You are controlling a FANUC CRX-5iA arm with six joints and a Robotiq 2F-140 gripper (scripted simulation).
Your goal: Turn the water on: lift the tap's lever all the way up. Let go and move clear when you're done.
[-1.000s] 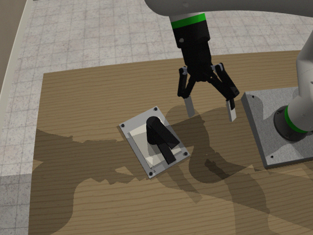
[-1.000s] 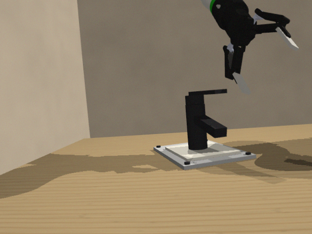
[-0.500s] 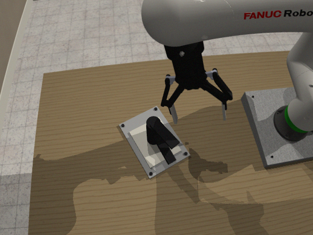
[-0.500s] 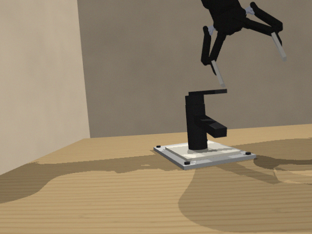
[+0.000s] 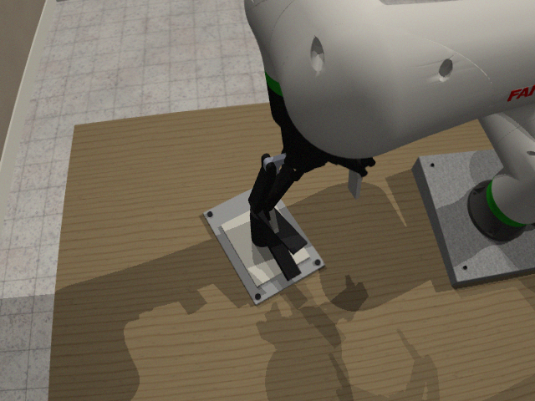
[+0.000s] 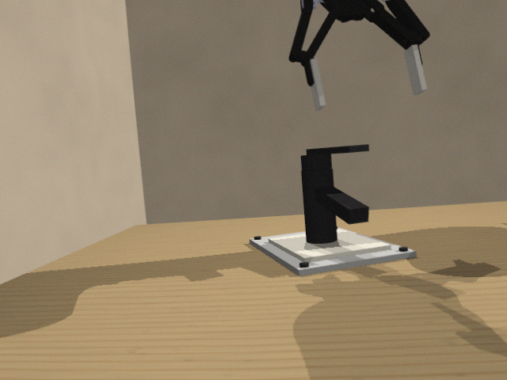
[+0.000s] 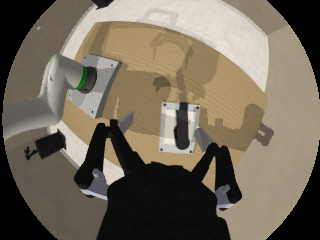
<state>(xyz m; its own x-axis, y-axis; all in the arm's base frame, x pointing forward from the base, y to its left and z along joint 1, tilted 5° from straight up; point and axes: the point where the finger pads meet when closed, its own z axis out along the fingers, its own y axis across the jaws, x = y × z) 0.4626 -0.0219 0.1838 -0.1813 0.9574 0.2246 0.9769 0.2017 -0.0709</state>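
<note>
My gripper is now 7 cm above the lever and 5 cm short of it. From my hand the other things lie so: tap (13 cm below, 6 cm ahead, 3 cm to the right).
</note>
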